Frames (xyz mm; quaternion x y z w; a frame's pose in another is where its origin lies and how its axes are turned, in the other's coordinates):
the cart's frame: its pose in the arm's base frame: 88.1 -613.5 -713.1 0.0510 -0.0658 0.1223 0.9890
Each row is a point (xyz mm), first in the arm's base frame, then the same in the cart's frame.
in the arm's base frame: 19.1 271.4 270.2
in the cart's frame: 282.0 954.3 874.3
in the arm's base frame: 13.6 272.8 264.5
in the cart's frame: 276.3 956.6 869.1
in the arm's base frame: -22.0 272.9 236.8
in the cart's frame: 238.1 963.2 846.0
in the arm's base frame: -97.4 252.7 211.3
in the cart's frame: 157.2 960.3 832.1
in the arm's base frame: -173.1 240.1 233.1
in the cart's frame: 84.6 968.8 864.0
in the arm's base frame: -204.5 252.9 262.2
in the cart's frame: 61.6 991.4 894.9
